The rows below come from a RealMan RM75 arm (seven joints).
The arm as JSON. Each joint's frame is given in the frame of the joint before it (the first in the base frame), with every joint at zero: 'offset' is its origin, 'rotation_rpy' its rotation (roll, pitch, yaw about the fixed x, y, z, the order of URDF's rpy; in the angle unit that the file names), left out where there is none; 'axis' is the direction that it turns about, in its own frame. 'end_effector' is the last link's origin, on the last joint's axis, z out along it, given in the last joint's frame.
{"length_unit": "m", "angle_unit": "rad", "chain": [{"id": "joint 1", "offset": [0.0, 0.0, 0.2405], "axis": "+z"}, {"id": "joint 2", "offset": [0.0, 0.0, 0.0], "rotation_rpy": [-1.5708, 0.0, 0.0], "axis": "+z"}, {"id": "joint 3", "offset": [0.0, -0.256, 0.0], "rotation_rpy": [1.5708, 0.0, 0.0], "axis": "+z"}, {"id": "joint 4", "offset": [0.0, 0.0, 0.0], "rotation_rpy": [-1.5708, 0.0, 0.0], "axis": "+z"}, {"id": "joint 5", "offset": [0.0, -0.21, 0.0], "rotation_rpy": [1.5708, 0.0, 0.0], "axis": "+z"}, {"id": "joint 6", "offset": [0.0, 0.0, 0.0], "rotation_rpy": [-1.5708, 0.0, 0.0], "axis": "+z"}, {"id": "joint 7", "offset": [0.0, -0.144, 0.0], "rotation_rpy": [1.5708, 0.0, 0.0], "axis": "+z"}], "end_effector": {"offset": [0.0, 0.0, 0.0]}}
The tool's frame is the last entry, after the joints.
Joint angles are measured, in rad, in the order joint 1, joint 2, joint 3, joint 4, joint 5, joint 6, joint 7. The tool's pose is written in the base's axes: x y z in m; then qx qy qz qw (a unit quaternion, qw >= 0). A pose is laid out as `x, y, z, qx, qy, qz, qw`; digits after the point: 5 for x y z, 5 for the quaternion.
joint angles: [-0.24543, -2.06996, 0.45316, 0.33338, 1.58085, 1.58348, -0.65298]
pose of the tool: -0.34601, 0.25024, 0.02091, -0.81889, -0.15779, -0.34723, 0.42890
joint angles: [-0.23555, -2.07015, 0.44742, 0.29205, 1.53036, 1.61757, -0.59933]
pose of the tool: -0.34452, 0.24446, 0.02164, -0.80257, -0.14811, -0.36392, 0.44888
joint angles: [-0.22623, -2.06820, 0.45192, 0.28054, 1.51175, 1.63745, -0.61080]
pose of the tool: -0.34448, 0.24021, 0.02285, -0.79561, -0.15460, -0.37620, 0.44898
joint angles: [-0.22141, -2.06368, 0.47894, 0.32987, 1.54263, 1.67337, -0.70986]
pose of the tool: -0.33999, 0.23847, 0.02688, -0.80797, -0.16300, -0.39106, 0.40950
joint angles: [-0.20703, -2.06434, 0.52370, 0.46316, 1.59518, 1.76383, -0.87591]
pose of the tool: -0.32809, 0.23399, 0.03876, -0.83289, -0.15833, -0.40822, 0.33850
